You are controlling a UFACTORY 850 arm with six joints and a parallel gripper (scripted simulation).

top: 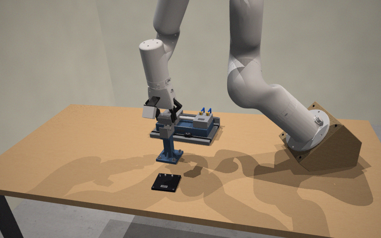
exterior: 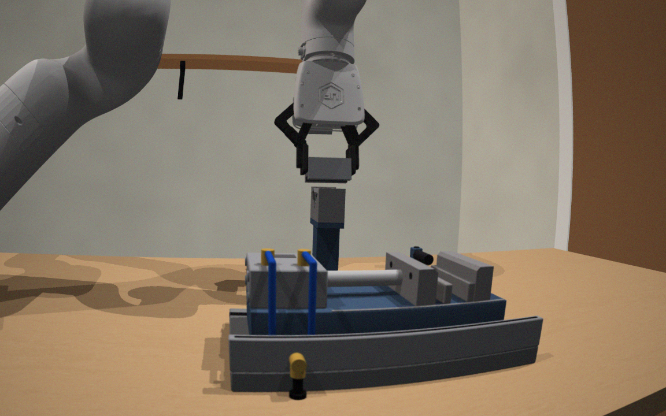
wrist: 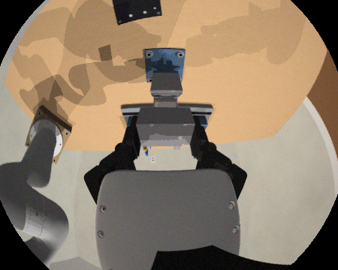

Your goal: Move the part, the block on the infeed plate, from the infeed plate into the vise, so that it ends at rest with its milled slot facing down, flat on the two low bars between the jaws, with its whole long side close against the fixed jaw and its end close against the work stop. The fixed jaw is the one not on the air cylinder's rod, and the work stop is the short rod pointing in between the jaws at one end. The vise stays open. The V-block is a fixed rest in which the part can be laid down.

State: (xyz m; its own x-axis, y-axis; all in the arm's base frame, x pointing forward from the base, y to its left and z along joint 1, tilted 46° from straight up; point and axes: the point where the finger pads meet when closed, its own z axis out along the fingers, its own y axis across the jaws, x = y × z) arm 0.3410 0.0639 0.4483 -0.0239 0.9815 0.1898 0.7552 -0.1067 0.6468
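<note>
The part is 2 cm below my hand. From my hand the other things lie so: moving jaw 9 cm ahead, 20 cm to the right, 12 cm below; then cylinder rod 4 cm ahead, 21 cm to the right, 12 cm below; then work stop 11 cm ahead, 15 cm to the right, 11 cm below.
</note>
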